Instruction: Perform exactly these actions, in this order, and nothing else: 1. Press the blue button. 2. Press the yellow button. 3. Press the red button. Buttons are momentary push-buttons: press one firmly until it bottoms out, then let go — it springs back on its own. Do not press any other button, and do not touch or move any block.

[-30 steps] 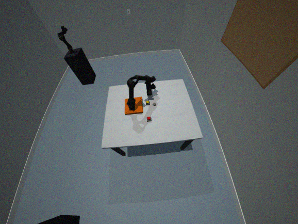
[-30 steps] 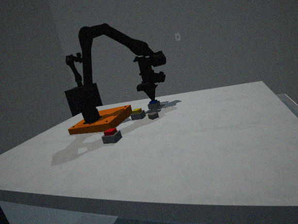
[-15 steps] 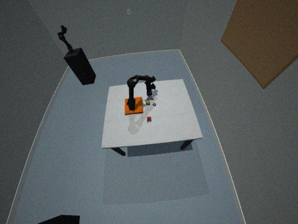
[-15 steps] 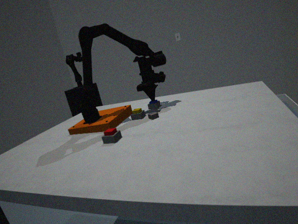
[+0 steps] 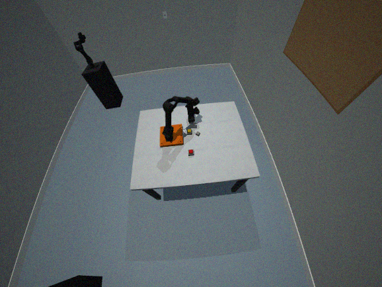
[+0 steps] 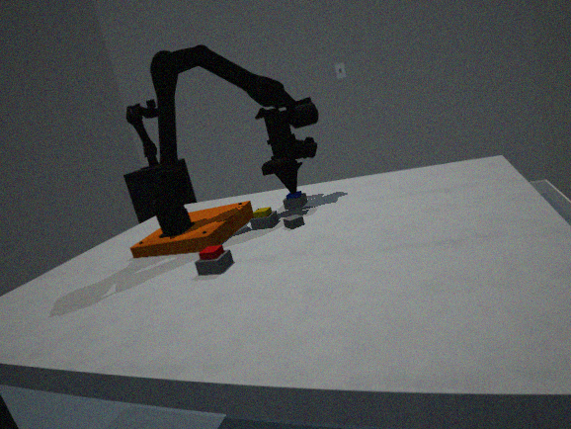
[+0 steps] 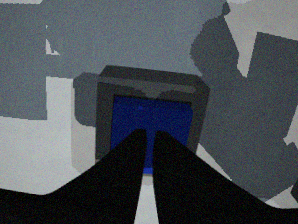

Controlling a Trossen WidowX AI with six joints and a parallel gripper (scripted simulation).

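The blue button is 10 mm below my gripper tip. The rest, counted from my gripper tip: yellow button: 30 mm behind, 140 mm to the right; then red button: 40 mm behind, 370 mm to the right; then small grey block: 50 mm ahead, 170 mm to the right, 20 mm below.
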